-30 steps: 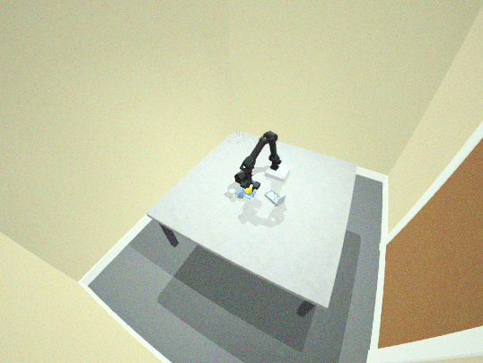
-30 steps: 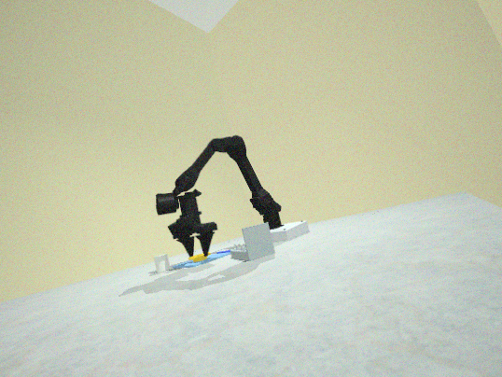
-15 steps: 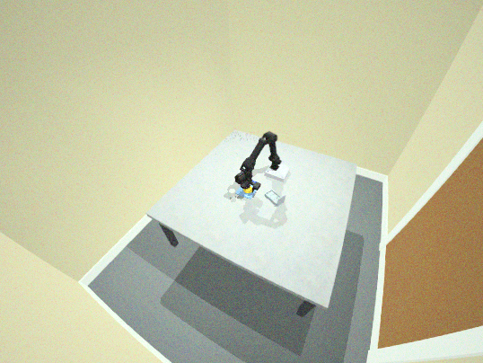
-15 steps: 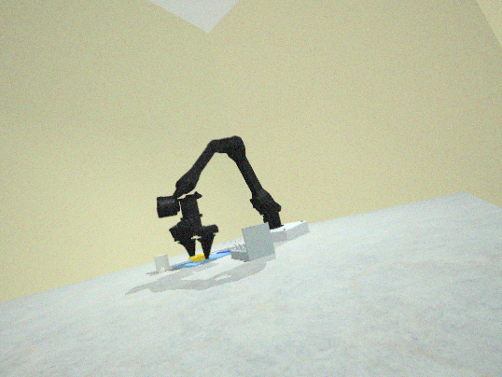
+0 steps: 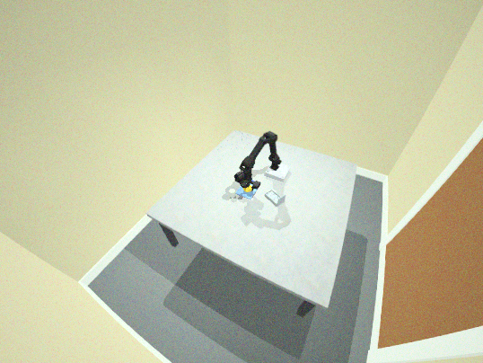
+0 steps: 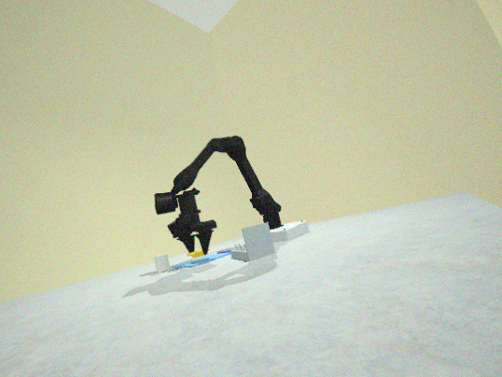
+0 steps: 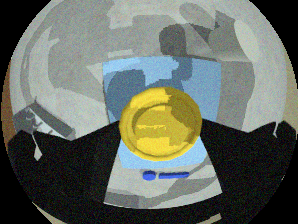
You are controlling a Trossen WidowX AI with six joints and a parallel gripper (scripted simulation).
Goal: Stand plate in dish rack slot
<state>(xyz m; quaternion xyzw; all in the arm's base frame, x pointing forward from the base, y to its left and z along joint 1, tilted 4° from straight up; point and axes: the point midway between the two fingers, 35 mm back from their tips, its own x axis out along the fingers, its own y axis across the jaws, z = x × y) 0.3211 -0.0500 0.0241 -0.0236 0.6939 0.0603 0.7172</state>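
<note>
The light blue mat lies 20 mm below my gripper tip, 10 mm to the right of it and 10 mm behind it. The rest, counted from my gripper tip: yellow plate (10 mm above); then blue spoon (110 mm behind, 20 mm to the right, 20 mm below); then white cup (100 mm ahead, 70 mm to the right).
</note>
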